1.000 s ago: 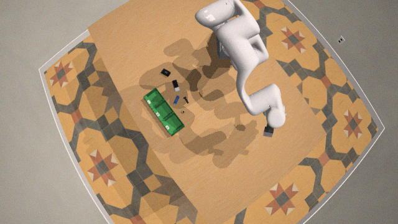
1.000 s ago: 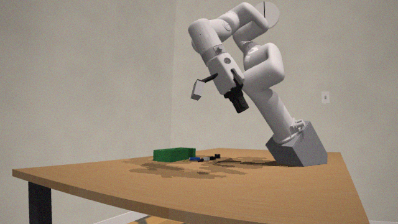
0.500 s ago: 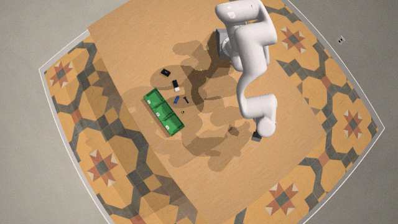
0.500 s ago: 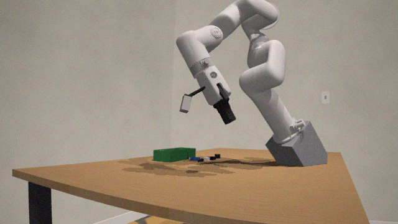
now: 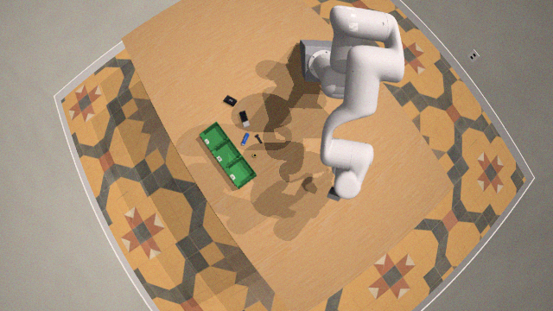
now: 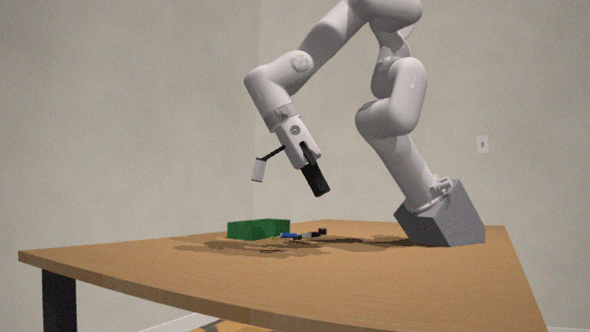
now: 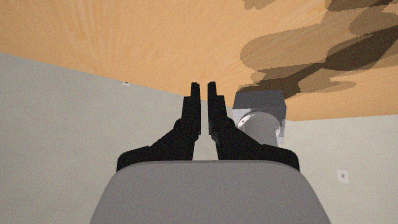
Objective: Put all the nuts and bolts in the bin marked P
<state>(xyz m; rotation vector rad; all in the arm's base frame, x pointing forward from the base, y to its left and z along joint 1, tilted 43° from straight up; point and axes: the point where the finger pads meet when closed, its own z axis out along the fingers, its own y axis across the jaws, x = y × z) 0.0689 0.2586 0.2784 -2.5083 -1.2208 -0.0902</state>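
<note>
My hand is 38 cm short of the green bin, 19 cm to the left of it and 13 cm above it. Also, from my hand: blue cylindrical battery: 29 cm ahead, 23 cm to the right, 15 cm below; brass nut: 28 cm ahead, 15 cm to the right, 15 cm below; black bolt: 25 cm ahead, 22 cm to the right, 15 cm below.
</note>
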